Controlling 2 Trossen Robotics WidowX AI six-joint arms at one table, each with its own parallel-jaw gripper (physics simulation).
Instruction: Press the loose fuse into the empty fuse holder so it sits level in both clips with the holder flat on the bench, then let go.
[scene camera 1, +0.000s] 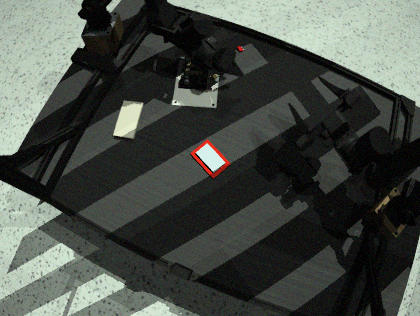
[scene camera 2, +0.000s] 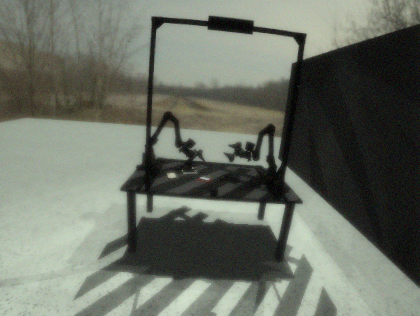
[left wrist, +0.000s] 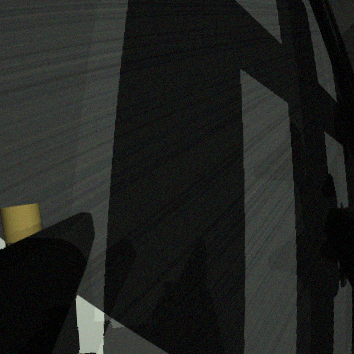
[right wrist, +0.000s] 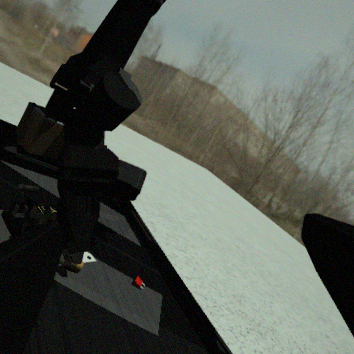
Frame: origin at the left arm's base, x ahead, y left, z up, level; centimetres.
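Seen in the pictures: left gripper, fingertip midpoint: (scene camera 1: 234, 73) (scene camera 2: 201, 164) (left wrist: 210, 222) (right wrist: 79, 258); right gripper, fingertip midpoint: (scene camera 1: 303, 89) (scene camera 2: 225, 148) (right wrist: 183, 230); left arm's base, link origin: (scene camera 1: 99, 23) (right wrist: 54, 115); right arm's base, link origin: (scene camera 1: 396, 211) (scene camera 2: 271, 174).
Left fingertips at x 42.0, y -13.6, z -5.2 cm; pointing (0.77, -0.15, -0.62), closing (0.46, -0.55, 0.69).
Note:
Offsets run from my left fingertips to a thing's top centre. "pt": to the spot under its first point.
The fuse holder's grey base plate @(pt dx -10.5, dy -6.6, dz -5.5 cm) (scene camera 1: 194, 100) (scene camera 2: 190, 172) lies flat at the back of the bench. Its dark body is mostly hidden under my left gripper (scene camera 1: 194, 75) (scene camera 2: 191, 160). That gripper is open and empty and hangs right over the holder. A small grey cylinder, which looks like the loose fuse (scene camera 1: 165, 95), lies on the bench just left of the plate. In the left wrist view a brass-coloured cylinder @(dx -4.6, dy +2.7, dz -4.0 cm) (left wrist: 21, 222) shows beside one finger, and I cannot tell what it is. My right gripper (scene camera 1: 307, 97) (scene camera 2: 229, 152) is open and empty, raised well to the right.
A red-framed white card @(dx -4.5, dy -23.4, dz -4.2 cm) (scene camera 1: 210, 158) (scene camera 2: 204, 179) lies mid-bench. A cream block @(dx -28.1, dy -14.3, dz -4.1 cm) (scene camera 1: 128, 119) (scene camera 2: 171, 175) lies to the left. A tiny red piece @(dx +1.7, dy +13.6, dz -4.8 cm) (scene camera 1: 239, 48) (right wrist: 138, 282) sits near the back edge. Black frame posts (scene camera 2: 150, 94) rise at the bench's sides.

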